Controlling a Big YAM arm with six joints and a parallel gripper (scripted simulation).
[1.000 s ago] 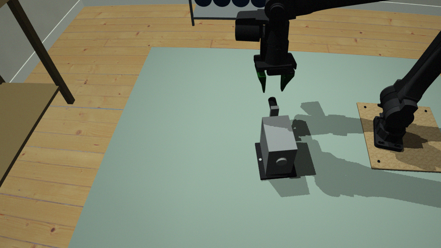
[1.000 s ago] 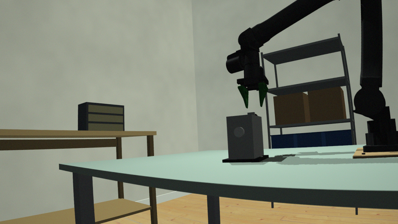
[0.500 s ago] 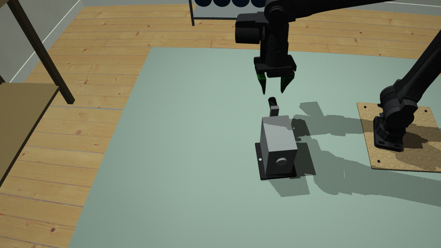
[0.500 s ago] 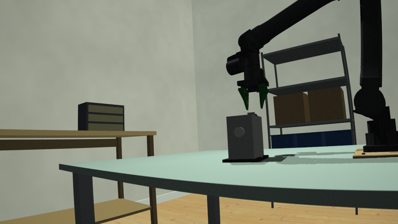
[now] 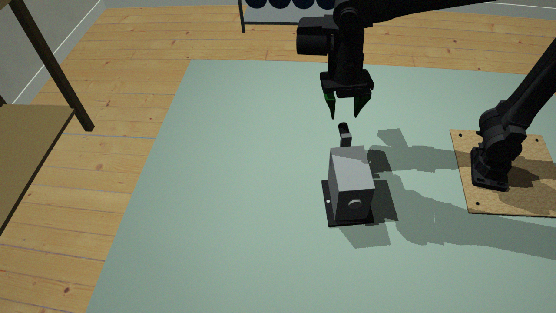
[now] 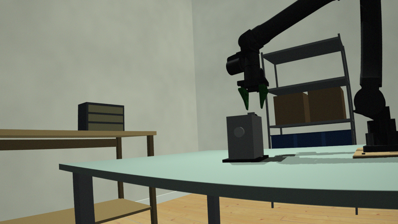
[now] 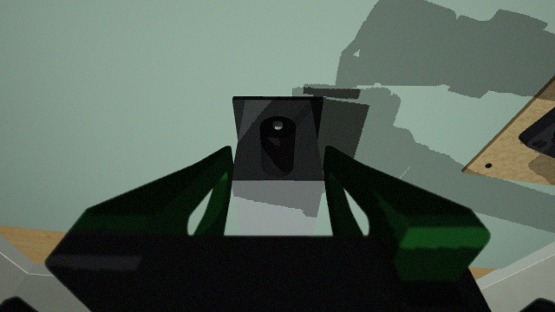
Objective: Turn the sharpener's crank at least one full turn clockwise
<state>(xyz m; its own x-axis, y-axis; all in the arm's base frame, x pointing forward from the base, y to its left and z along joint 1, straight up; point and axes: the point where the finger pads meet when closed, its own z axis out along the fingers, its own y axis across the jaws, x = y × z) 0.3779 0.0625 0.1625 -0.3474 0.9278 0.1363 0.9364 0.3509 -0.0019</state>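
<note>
Now: the crank 10 mm behind my hand, 20 mm to the left of it and 40 mm below it.
</note>
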